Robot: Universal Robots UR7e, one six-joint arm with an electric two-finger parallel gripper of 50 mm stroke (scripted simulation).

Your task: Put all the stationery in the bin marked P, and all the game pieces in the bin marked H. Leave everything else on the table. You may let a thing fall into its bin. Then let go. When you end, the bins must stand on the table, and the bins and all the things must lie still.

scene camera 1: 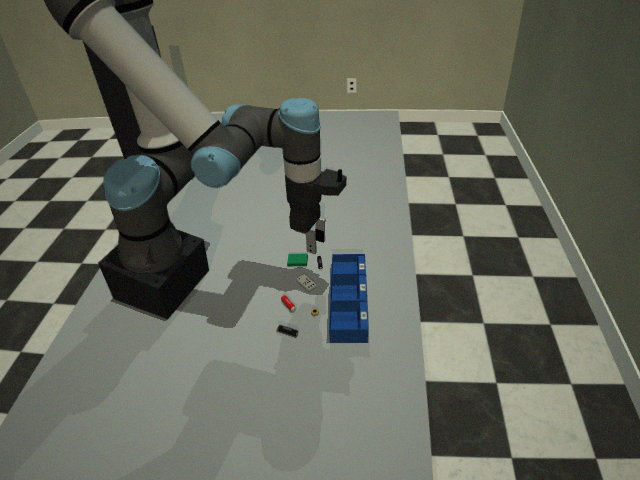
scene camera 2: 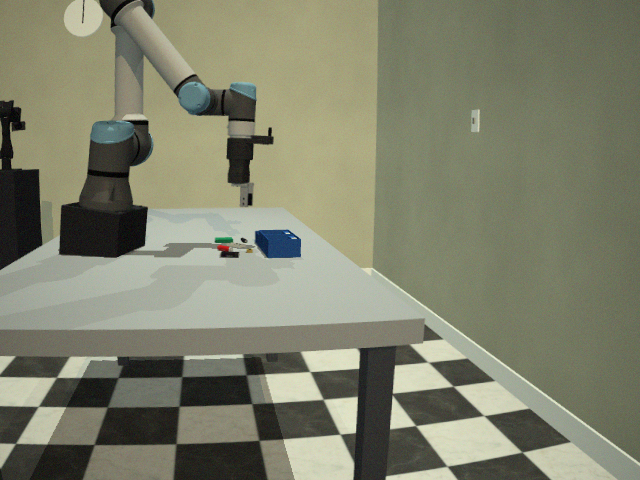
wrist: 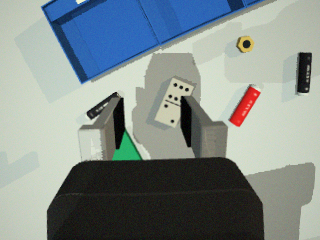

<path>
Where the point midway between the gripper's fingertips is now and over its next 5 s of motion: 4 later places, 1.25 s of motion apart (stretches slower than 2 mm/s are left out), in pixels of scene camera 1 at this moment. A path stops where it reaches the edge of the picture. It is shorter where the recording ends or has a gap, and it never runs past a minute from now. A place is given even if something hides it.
My gripper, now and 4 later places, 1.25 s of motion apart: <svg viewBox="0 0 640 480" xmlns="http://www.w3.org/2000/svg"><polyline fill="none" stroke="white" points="316,246 304,263 307,280 307,276 305,264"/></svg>
</path>
